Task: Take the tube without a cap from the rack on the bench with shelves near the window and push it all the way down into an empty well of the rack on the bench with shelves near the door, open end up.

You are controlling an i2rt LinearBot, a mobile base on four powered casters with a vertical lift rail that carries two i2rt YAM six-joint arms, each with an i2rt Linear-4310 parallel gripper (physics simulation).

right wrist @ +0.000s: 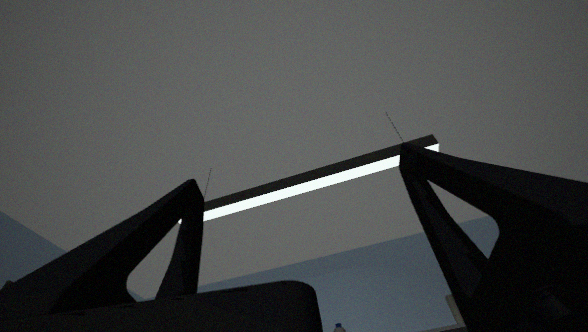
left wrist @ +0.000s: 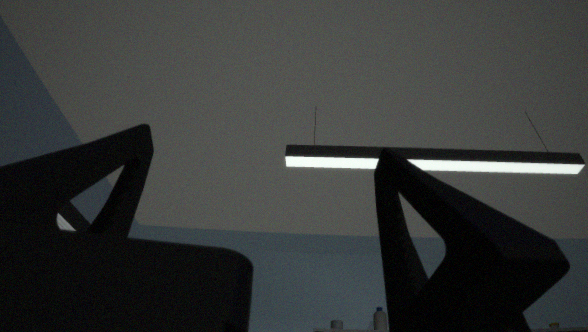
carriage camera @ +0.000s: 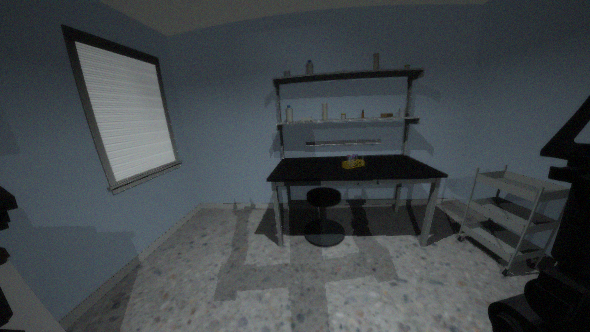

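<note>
A yellow rack point(carriage camera: 353, 164) stands on the black top of the bench with shelves point(carriage camera: 310, 171), across the room in the carriage view. Small purplish shapes show at the top of the rack; they are too small to tell which tube has no cap. My left gripper point(left wrist: 266, 148) is open and empty, raised toward the ceiling, far from the bench. My right gripper point(right wrist: 298, 172) is open and empty, also raised toward the ceiling. A second rack does not show in the carriage view.
A round black stool point(carriage camera: 324, 197) stands before the bench. A grey cart point(carriage camera: 526, 230) stands to its right. A window point(carriage camera: 125, 112) is in the left wall. Bottles and jars stand on the shelves point(carriage camera: 350, 75). A pale surface point(carriage camera: 25, 300) shows at the lower left.
</note>
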